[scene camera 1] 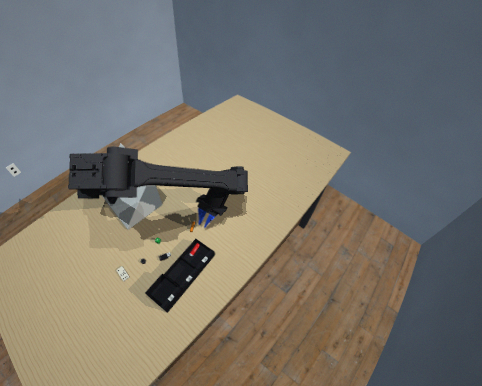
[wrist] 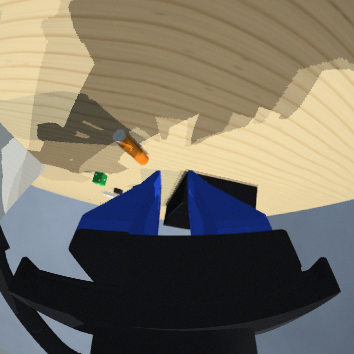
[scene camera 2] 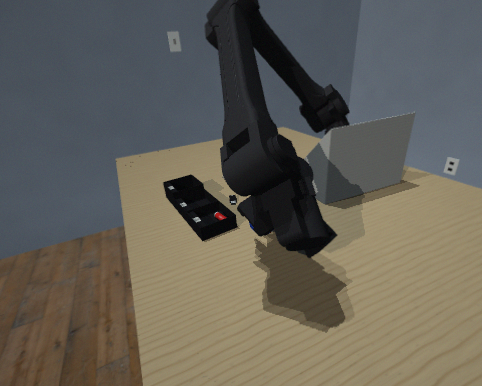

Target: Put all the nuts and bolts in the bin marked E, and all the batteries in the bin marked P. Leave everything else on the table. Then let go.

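Pixels of known places: gripper, fingertip midpoint: (scene camera 1: pixel 202 225) (wrist: pixel 173 177) (scene camera 2: pixel 256 225); arm's base at its link origin: (scene camera 2: pixel 348 151).
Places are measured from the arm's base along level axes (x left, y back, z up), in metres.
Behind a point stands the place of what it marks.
An orange battery (scene camera 1: pixel 192 227) {x 0.157, y -0.317, z -0.066 m} (wrist: pixel 133 148) {x 0.166, y -0.313, z -0.066 m} lies on the table beside the fingertips. A red battery (scene camera 1: pixel 194 249) {x 0.107, y -0.400, z -0.053 m} (scene camera 2: pixel 220 216) {x 0.106, y -0.403, z -0.053 m} lies in the end compartment, nearest the gripper, of a black three-bin tray (scene camera 1: pixel 158 301) {x -0.092, y -0.470, z -0.066 m} (scene camera 2: pixel 217 231) {x 0.145, y -0.420, z -0.064 m} (wrist: pixel 227 187) {x 0.145, y -0.419, z -0.065 m}. The bin labels are too small to read. A small black piece (scene camera 1: pixel 143 261) {x -0.060, y -0.319, z -0.066 m} (wrist: pixel 118 191) {x -0.052, y -0.318, z -0.067 m} lies left of the tray; I cannot tell if it is a nut. My gripper (scene camera 1: pixel 202 226) {x 0.184, y -0.344, z -0.046 m} (wrist: pixel 173 177) {x 0.184, y -0.344, z -0.046 m} is empty and nearly closed, with a narrow gap, above the table between the orange battery and the tray. In scene camera 2 the arm mostly hides it.
A green die (scene camera 1: pixel 158 240) {x 0.026, y -0.287, z -0.058 m} (wrist: pixel 100 178) {x 0.035, y -0.285, z -0.064 m}, a black piece with a silver end (scene camera 1: pixel 164 256) {x 0.010, y -0.350, z -0.066 m} (scene camera 2: pixel 233 200) {x 0.020, y -0.350, z -0.068 m} and a white dotted tile (scene camera 1: pixel 122 273) {x -0.144, y -0.312, z -0.066 m} lie left of the tray. A large grey angular object (scene camera 1: pixel 135 207) {x 0.021, y -0.153, z 0.006 m} (scene camera 2: pixel 370 160) {x 0.113, y -0.022, z 0.014 m} (wrist: pixel 17 170) {x 0.041, y -0.156, z -0.038 m} stands beyond, near the arm.
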